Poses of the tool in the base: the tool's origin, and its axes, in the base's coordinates. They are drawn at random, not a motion.
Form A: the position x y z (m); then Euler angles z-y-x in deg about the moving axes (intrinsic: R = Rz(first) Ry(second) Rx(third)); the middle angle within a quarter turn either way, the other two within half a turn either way.
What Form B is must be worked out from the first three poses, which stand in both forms.
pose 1, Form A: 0.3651 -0.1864 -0.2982 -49.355 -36.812 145.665
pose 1, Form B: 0.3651 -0.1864 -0.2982 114.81 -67.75 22.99
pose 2, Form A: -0.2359 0.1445 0.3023 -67.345 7.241 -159.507
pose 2, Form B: -0.2359 0.1445 0.3023 -131.16 89.57 -7.55
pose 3, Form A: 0.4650 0.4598 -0.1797 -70.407 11.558 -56.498
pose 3, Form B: 0.4650 0.4598 -0.1797 -41.88 43.17 -58.53
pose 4, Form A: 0.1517 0.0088 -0.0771 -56.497 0.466 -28.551
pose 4, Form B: 0.1517 0.0088 -0.0771 -25.95 14.48 -55.17
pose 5, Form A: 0.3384 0.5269 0.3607 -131.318 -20.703 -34.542
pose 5, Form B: 0.3384 0.5269 0.3607 -41.29 29.16 -131.01
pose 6, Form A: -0.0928 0.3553 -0.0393 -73.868 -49.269 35.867
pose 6, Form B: -0.0928 0.3553 -0.0393 -1.81 -60.33 -51.86
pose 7, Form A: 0.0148 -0.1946 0.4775 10.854 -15.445 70.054
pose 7, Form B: 0.0148 -0.1946 0.4775 70.85 -6.85 18.86
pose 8, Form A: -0.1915 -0.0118 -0.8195 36.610 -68.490 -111.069
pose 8, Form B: -0.1915 -0.0118 -0.8195 -72.96 -68.88 -39.15
